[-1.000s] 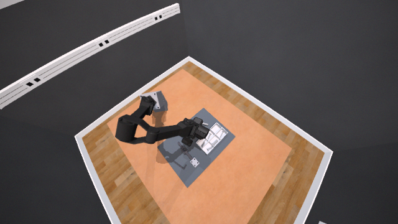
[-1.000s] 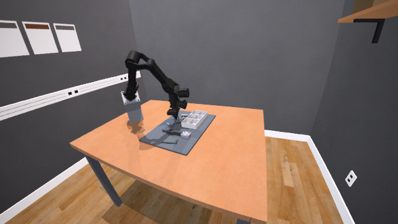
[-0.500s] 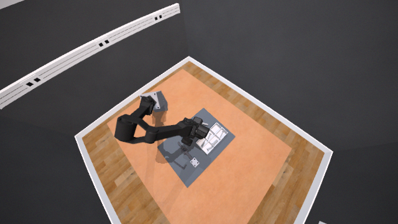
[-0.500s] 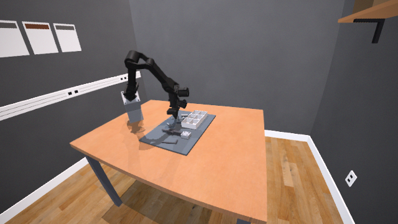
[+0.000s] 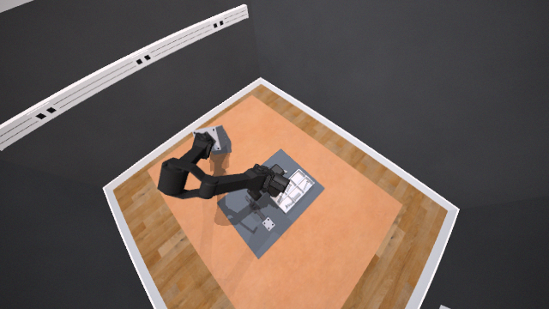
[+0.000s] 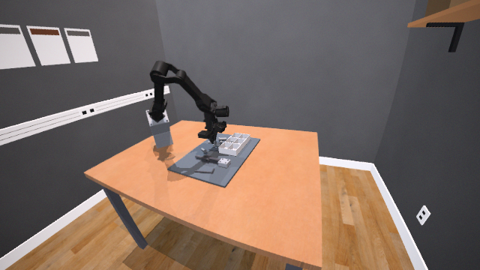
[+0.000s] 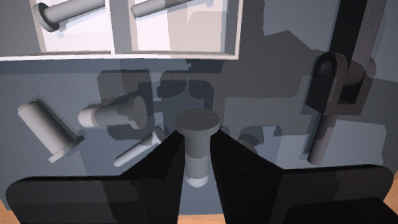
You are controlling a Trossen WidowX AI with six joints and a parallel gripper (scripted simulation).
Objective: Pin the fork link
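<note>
My gripper is now 3 cm above the thick headed pin and 1 cm past it. From my hand the other things lie so: dark fork link 11 cm to the right, 7 cm below; then grey mat 8 cm below, 4 cm ahead, 2 cm to the right; then dark flat bar 12 cm to the right, 7 cm below, 4 cm ahead.
</note>
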